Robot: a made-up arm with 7 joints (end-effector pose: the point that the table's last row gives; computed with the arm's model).
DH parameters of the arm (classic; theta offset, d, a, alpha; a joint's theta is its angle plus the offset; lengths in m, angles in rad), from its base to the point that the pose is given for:
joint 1: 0 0.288 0 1.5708
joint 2: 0 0.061 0 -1.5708
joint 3: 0 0.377 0.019 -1.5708
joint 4: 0 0.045 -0.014 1.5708
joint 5: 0 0.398 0 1.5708
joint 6: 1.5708 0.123 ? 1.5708
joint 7: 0 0.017 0 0
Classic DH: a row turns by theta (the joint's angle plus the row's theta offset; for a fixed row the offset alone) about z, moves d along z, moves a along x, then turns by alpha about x.
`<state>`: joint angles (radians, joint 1 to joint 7).
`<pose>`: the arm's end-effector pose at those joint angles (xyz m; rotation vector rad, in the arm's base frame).
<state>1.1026 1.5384 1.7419 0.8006 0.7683 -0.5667 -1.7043</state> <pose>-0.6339 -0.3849 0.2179 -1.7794 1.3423 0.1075</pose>
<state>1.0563 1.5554 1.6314 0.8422 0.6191 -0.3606 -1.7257</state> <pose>-0.6663 -0.3532 0.2904 -1.7241 1.3939 0.4787</pose>
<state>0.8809 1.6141 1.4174 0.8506 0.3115 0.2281 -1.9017</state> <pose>-0.7191 -0.3347 0.3957 -1.6150 0.9687 1.1873</pose>
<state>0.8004 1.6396 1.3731 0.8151 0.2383 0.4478 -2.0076</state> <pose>-0.7372 -0.3366 0.3926 -1.6054 0.6703 1.2969</pose>
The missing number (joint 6, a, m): 0.122
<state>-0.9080 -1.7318 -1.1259 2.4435 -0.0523 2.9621 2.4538</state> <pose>-0.1303 -0.3442 0.2196 0.2503 -2.3456 1.1994</pose>
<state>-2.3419 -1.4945 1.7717 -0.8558 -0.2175 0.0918 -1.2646</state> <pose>-0.8013 -0.2002 0.1871 0.8967 -1.5670 1.3889</pose>
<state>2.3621 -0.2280 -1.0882 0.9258 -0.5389 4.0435 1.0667</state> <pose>0.1292 0.3542 0.8326 1.4791 -0.5898 -0.3678</pose>
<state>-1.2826 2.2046 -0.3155 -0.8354 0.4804 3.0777 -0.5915</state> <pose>-0.1769 0.3179 -0.2058 1.6039 -1.0222 0.8455</pose>
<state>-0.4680 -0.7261 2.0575 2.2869 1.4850 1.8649 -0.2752</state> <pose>0.0949 0.1672 0.3523 -1.9781 0.1294 0.1784</pose>
